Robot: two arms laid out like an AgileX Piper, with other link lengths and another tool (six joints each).
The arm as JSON. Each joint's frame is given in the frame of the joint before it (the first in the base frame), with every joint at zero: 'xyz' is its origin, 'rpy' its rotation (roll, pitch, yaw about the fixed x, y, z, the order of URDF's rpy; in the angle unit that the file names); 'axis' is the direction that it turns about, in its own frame. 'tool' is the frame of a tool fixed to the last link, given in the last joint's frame.
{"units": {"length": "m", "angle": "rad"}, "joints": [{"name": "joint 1", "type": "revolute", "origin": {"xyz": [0.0, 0.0, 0.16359], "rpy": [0.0, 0.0, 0.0]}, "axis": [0.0, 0.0, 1.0]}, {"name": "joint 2", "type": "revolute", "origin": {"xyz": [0.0, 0.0, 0.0], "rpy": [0.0, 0.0, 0.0]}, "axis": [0.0, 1.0, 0.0]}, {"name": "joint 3", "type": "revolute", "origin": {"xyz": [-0.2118, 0.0, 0.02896], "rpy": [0.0, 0.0, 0.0]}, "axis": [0.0, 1.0, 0.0]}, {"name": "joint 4", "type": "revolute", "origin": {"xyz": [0.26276, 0.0, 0.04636], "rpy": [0.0, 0.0, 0.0]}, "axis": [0.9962, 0.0, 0.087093]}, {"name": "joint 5", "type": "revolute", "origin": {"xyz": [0.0, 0.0, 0.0], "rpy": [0.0, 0.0, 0.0]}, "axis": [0.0, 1.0, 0.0]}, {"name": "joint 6", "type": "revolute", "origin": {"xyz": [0.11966, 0.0, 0.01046], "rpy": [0.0, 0.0, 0.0]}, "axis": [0.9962, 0.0, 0.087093]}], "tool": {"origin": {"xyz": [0.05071, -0.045, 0.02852], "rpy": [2.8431, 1.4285, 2.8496]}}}
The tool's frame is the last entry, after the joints.
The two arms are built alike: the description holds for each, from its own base.
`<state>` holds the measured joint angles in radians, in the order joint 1, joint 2, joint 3, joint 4, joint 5, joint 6, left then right.
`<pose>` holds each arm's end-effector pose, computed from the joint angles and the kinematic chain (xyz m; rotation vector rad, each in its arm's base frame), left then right.
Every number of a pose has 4 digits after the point. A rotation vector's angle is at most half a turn.
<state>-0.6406 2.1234 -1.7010 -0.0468 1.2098 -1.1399 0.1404 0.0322 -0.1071 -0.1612 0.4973 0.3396</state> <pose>0.3584 -0.2719 0.0915 0.6742 -2.8246 0.1464 0.2189 -0.0316 0.2245 0.1299 2.1204 0.2086</pose>
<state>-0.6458 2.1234 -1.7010 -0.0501 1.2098 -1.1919 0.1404 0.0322 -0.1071 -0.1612 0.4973 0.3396</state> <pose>0.3581 -0.2718 0.0914 0.7409 -2.8047 0.1560 0.2189 -0.0316 0.2245 0.1299 2.1204 0.2086</pose>
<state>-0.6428 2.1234 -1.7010 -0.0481 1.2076 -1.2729 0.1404 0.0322 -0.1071 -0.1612 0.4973 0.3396</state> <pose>0.3613 -0.2671 0.0913 0.8582 -2.7740 0.1689 0.2189 -0.0316 0.2245 0.1299 2.1204 0.2086</pose>
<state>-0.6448 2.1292 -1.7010 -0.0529 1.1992 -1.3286 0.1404 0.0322 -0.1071 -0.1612 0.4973 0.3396</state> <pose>0.3623 -0.2663 0.0890 0.9340 -2.7468 0.1833 0.2189 -0.0316 0.2245 0.1299 2.1204 0.2086</pose>
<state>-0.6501 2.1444 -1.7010 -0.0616 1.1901 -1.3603 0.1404 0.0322 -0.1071 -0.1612 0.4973 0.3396</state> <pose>0.3610 -0.2679 0.0825 0.9728 -2.7227 0.1857 0.2189 -0.0316 0.2245 0.1299 2.1204 0.2086</pose>
